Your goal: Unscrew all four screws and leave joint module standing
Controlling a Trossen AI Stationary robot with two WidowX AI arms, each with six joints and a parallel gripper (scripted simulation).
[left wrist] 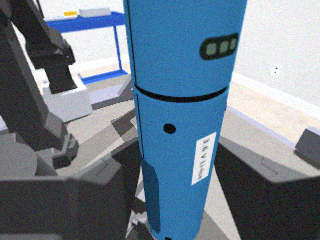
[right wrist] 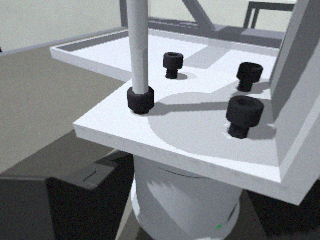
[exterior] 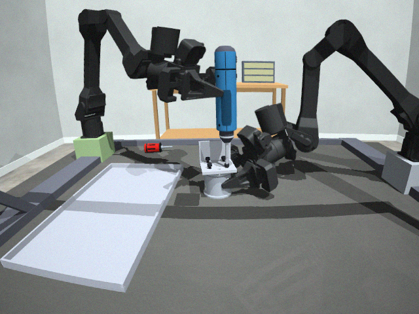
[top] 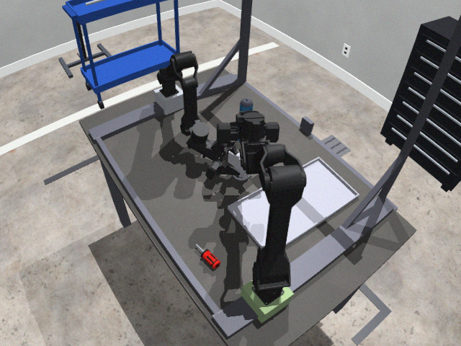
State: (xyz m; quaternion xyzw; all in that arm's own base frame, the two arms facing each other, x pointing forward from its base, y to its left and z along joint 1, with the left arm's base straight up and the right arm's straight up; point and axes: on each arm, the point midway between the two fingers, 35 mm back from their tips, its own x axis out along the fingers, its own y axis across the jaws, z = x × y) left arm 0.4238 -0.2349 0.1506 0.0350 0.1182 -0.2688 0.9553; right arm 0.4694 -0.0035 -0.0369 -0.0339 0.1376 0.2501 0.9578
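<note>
My right hand is 20 mm to the right of the joint module, 20 mm past it and 10 mm above it. From my right hand the other things lie so: white tray 210 mm to the left, 140 mm behind, 30 mm below; white bracket 40 mm above, 20 mm to the left, 20 mm behind; screwdriver bit 50 mm above, 30 mm behind.
</note>
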